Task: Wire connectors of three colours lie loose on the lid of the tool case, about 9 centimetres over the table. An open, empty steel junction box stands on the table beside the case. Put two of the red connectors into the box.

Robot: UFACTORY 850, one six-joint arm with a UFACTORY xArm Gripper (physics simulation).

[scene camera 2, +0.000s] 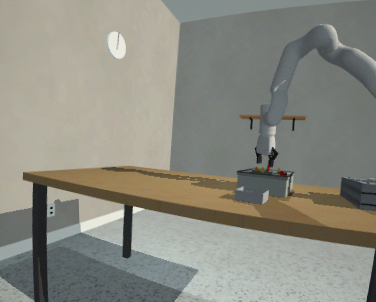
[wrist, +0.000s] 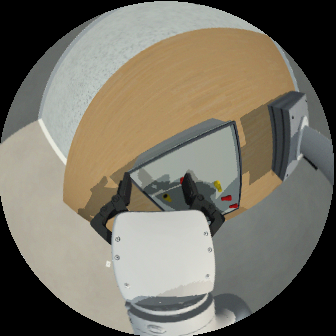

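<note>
The tool case [scene camera 2: 283, 188] [wrist: 210, 155] stands on the table, with connectors on its lid. One red connector [scene camera 2: 268, 169] [wrist: 182, 180] is partly hidden by the right-hand finger in the wrist view. Two more red connectors [wrist: 226, 198] [wrist: 233, 206] lie near a lid corner. A yellow connector [wrist: 218, 186] lies near them; another yellow connector [wrist: 167, 197] lies close to the gripper housing. The steel junction box [scene camera 2: 251, 195] stands beside the case in the scene view; I cannot make it out in the wrist view. My gripper [scene camera 2: 265, 163] [wrist: 156, 178] is open and empty, low over the lid.
The wooden table [scene camera 2: 145, 192] [wrist: 200, 75] carries the case and box. A dark grey ribbed block [scene camera 2: 357, 193] [wrist: 280, 140] stands beyond the case, on the right in both views. A wooden wall shelf [scene camera 2: 246, 117] is behind the arm.
</note>
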